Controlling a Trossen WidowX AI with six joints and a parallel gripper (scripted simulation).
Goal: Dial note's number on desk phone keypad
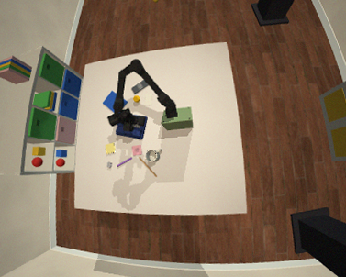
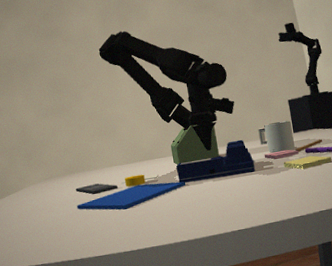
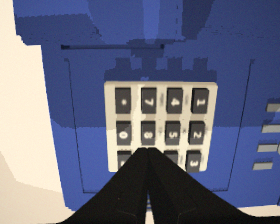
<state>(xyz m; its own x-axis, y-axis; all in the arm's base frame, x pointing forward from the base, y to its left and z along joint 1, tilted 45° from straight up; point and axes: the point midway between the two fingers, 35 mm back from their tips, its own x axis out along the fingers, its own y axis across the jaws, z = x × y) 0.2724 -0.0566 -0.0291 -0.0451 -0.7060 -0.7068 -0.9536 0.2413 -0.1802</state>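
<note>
Right now my hand is 6 cm above the 8 key. Round my hand: yellow tape (21 cm to the right, 8 cm below); then dark blue desk phone (6 cm ahead, 6 cm below); then handset (7 cm ahead, 5 cm to the left, 4 cm below).
</note>
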